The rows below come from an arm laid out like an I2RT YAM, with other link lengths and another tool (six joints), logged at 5 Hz.
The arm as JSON. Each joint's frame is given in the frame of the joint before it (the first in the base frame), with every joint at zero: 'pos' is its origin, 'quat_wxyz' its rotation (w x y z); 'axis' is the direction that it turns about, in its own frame. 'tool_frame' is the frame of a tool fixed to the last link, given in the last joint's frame.
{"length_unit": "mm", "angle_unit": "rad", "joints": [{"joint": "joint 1", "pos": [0.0, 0.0, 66.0], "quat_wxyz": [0.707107, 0.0, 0.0, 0.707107], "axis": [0.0, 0.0, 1.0]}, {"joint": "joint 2", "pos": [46.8, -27.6, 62.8], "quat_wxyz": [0.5, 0.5, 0.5, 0.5], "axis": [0.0, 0.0, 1.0]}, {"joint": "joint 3", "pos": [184.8, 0.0, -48.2], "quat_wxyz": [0.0, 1.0, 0.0, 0.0], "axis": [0.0, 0.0, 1.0]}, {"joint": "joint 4", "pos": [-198.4, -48.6, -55.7], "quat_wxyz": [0.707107, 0.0, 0.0, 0.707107], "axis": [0.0, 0.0, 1.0]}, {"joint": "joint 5", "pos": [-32.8, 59.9, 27.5], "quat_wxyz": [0.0, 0.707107, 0.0, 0.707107], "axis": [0.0, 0.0, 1.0]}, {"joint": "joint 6", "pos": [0.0, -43.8, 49.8], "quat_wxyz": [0.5, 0.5, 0.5, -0.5], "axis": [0.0, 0.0, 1.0]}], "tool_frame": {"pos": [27.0, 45.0, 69.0], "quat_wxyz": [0.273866, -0.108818, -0.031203, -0.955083]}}
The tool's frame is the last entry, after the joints.
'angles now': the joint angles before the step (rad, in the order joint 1, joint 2, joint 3, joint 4, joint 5, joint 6). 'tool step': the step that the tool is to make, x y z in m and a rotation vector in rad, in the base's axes. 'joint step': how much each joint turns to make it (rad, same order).
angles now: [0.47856 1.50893 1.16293 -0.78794 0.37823 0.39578]
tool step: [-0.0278 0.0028 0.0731 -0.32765 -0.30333 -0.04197]
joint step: [0.18570 -0.12286 -0.00001 -0.04075 0.49435 -0.00392]
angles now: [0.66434 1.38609 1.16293 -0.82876 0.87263 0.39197]
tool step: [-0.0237 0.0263 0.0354 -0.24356 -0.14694 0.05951]
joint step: [0.17318 -0.01162 0.00025 -0.00232 0.29754 -0.07975]
